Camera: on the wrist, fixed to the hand. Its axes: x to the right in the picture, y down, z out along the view.
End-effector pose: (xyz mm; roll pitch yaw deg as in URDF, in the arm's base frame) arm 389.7 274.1 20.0 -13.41 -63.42 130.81
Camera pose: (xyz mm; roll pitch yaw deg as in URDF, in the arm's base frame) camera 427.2 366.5 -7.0 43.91 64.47 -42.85
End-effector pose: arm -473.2 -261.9 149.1 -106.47 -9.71 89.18
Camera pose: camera -425.5 -281.8 238.6 131.42 6.92 -89.77
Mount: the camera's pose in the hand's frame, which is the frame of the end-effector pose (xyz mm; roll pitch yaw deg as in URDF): -3.8 -74.1 -71.9 24.84 1.79 -177.62
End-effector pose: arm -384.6 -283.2 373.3 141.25 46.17 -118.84
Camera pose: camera -296.7 -336.6 382.8 -113.36 -46.00 56.87
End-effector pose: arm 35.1 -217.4 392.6 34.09 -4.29 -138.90
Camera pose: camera 18.4 -204.0 291.5 -9.19 7.11 42.07
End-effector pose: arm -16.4 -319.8 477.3 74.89 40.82 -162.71
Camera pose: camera 57.6 -349.2 411.5 -49.19 -38.05 15.88
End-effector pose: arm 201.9 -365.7 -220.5 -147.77 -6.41 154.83
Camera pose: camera 205.1 -394.1 -121.2 172.48 3.63 -26.23
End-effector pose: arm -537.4 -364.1 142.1 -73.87 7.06 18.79
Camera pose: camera -506.1 -448.2 193.4 98.34 -8.84 -158.80
